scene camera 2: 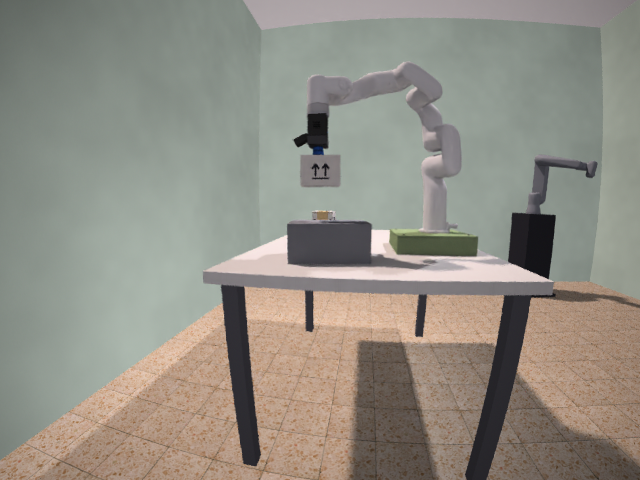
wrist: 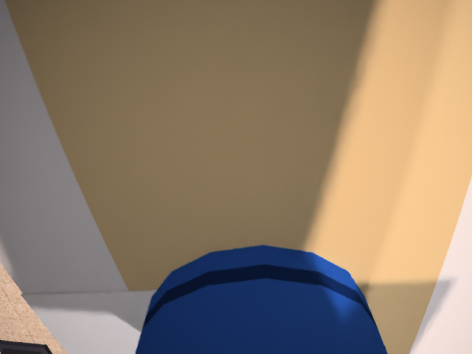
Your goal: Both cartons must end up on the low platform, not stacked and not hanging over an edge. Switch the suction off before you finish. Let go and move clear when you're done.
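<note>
My suction cup gripper is shut on a white carton with two up arrows. It holds this carton level in the air, above the grey box. The held carton's top, with a wide tan tape band, fills most of the wrist view under the blue cup. The second carton, white with tan tape, shows a little above the grey box's top edge; its lower part is hidden, and I cannot tell whether it is in, on or behind the box. The low green platform is on the table's right side, near the arm's base.
The grey box stands at the left of the white table, toward the front. A second, grey arm stands on a black pedestal beyond the table at the right.
</note>
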